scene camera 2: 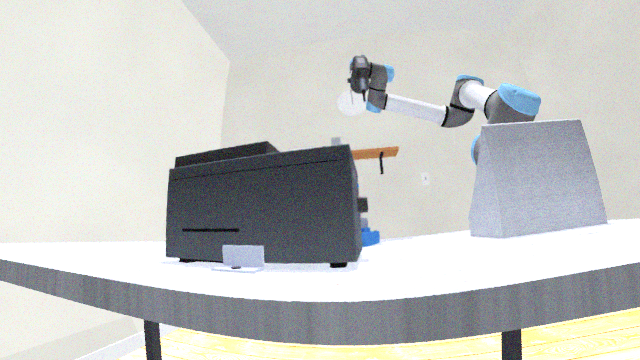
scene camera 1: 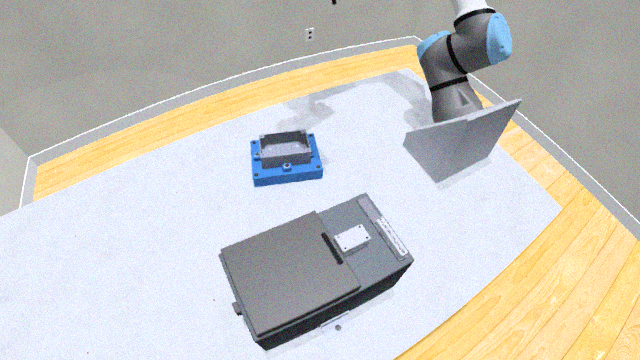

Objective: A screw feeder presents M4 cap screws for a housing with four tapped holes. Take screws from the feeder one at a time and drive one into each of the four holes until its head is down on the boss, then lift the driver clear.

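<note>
The powered screwdriver [scene camera 2: 364,98] hangs from the arm's wrist, high above the table in the scene camera 2 view. A dark tip shows at the top edge of the scene camera 1 view. Whether a screw is on the bit is too small to tell. The grey open-topped housing [scene camera 1: 286,159] sits on the blue fixture [scene camera 1: 287,178] [scene camera 2: 370,237], mostly hidden behind the feeder in the scene camera 2 view. Its corner holes are too small to read, and no screw heads can be made out. The dark screw feeder [scene camera 1: 290,275] [scene camera 2: 260,210] stands on the table.
A white block with small holes [scene camera 1: 352,238] sits on the feeder's top. A grey slanted panel [scene camera 1: 462,142] [scene camera 2: 540,180] stands before the arm's base. A small bracket [scene camera 2: 243,256] stands by the feeder. An orange bar [scene camera 2: 375,153] shows behind the feeder.
</note>
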